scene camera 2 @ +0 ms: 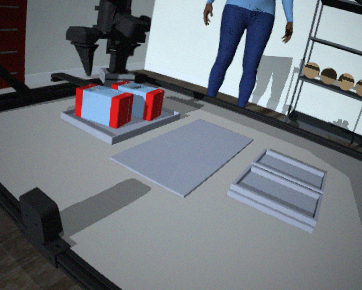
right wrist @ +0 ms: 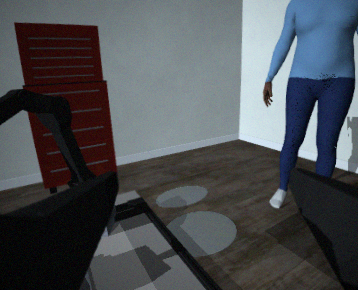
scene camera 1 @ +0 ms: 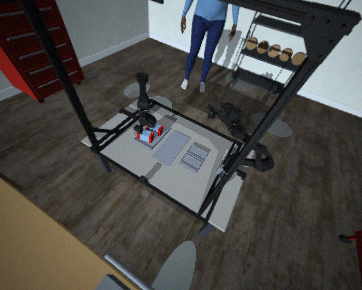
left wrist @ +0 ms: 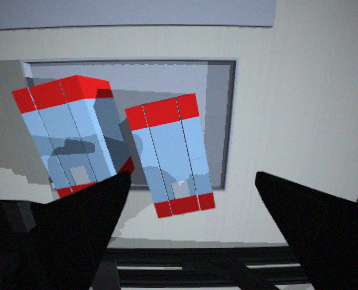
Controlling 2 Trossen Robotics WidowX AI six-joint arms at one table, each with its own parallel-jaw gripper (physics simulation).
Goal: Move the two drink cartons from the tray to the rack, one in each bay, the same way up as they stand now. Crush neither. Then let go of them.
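Places are measured from the left arm's base along level axes (x right, y ahead, z up), in metres.
Where they show: left gripper, between the fingertips: (scene camera 2: 104,73) (scene camera 1: 145,130) (left wrist: 193,177); right gripper, between the fingertips: (right wrist: 202,178) (scene camera 1: 214,103).
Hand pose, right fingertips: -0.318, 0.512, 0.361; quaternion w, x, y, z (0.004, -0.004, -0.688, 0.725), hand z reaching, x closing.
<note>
After its pixels a point has its place, as x, y, z.
Two light blue cartons with red ends lie on their long sides on the grey tray (scene camera 1: 152,146) {0.085, 0.404, -0.052} (scene camera 2: 112,140) {0.106, 0.433, -0.046} (left wrist: 232,125) {0.149, 0.367, -0.039}. The nearer carton (scene camera 1: 145,136) {0.116, 0.337, 0.013} (scene camera 2: 97,104) {0.121, 0.331, -0.006} (left wrist: 172,155) {0.096, 0.311, 0.018} and the farther carton (scene camera 1: 158,130) {-0.003, 0.316, 0.015} (scene camera 2: 138,93) {0.017, 0.300, 0.012} (left wrist: 62,130) {-0.004, 0.278, 0.018} are a small gap apart. My left gripper (left wrist: 193,177) {0.110, 0.320, 0.062} is open and empty above the tray; in its wrist view the nearer carton shows between the fingers, turned slightly. The grey two-bay rack (scene camera 2: 286,179) {-0.178, 0.635, -0.041} shows both bays empty. My right gripper (right wrist: 202,178) {-0.318, 0.512, 0.361} is open and empty, away from the tray and pointing off over the frame's edge.
A flat grey plate (scene camera 1: 171,147) (scene camera 2: 185,155) (left wrist: 135,12) lies between tray and rack. A black frame rail (scene camera 2: 165,90) runs round the table, with dark posts rising from it. A person (scene camera 1: 205,40) (scene camera 2: 245,45) (right wrist: 320,100) stands beyond the table.
</note>
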